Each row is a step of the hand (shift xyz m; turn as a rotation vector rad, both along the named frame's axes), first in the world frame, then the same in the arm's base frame.
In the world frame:
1: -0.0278 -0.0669 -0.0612 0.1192 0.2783 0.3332
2: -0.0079 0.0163 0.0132 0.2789 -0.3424 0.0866
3: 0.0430 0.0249 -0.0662 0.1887 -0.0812 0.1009
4: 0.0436 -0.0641 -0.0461 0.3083 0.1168 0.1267
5: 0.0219 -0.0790 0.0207 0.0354 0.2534 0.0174
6: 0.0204 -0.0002 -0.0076 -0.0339 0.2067 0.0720
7: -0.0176 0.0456 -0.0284 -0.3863 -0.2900 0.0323
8: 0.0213 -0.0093 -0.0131 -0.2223 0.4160 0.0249
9: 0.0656 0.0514 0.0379 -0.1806 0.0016 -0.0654
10: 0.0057 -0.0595 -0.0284 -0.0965 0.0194 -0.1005
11: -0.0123 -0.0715 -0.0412 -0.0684 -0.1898 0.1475
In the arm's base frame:
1: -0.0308 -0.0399 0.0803 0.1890 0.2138 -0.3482
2: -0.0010 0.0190 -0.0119 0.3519 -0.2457 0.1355
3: -0.0393 -0.0651 -0.0326 0.2046 -0.0933 -0.0425
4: 0.0147 -0.0798 0.0394 0.1973 -0.1010 -0.2750
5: 0.0607 -0.0263 0.0527 -0.0793 0.0633 -0.2355
6: 0.0045 -0.0193 -0.0090 -0.0523 0.1329 -0.1693
7: -0.0499 0.0081 -0.0253 -0.0411 0.2050 0.4367
8: 0.0047 -0.0262 -0.0009 -0.2718 0.2995 -0.2439
9: 0.0387 -0.0064 -0.0827 -0.1393 0.0861 0.1003
10: 0.0073 -0.0403 0.0520 -0.1318 0.0097 0.0481
11: -0.0061 -0.0394 0.0733 0.1595 0.0848 0.1727

